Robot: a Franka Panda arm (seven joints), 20 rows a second.
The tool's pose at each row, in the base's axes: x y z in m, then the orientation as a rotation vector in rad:
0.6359 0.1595 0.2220 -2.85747 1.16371 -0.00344
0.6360 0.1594 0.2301 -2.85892 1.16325 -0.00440
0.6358 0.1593 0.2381 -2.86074 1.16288 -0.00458
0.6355 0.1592 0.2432 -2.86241 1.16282 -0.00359
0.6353 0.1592 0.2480 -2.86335 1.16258 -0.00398
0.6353 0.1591 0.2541 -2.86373 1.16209 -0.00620
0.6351 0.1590 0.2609 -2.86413 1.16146 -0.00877
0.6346 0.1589 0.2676 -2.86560 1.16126 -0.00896
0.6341 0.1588 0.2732 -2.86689 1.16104 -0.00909
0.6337 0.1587 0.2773 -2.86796 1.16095 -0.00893
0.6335 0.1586 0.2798 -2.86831 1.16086 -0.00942
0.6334 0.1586 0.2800 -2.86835 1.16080 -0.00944
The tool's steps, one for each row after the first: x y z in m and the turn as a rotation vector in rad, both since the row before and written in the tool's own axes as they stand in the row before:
0.0000 -0.0004 -0.0081 -0.00086 0.00100 -0.00065
-0.0002 -0.0002 -0.0080 -0.00140 0.00067 -0.00067
-0.0002 0.0000 -0.0051 -0.00166 -0.00003 -0.00043
-0.0002 -0.0001 -0.0048 -0.00063 0.00052 -0.00038
0.0000 -0.0002 -0.0061 0.00038 0.00139 -0.00042
-0.0002 -0.0001 -0.0068 0.00049 0.00158 -0.00052
-0.0004 0.0001 -0.0067 -0.00115 0.00058 -0.00048
-0.0004 0.0001 -0.0056 -0.00100 0.00048 -0.00045
-0.0003 0.0002 -0.0041 -0.00093 0.00025 -0.00031
-0.0001 0.0001 -0.0025 -0.00015 0.00040 -0.00015
-0.0001 0.0001 -0.0002 -0.00001 0.00002 -0.00005

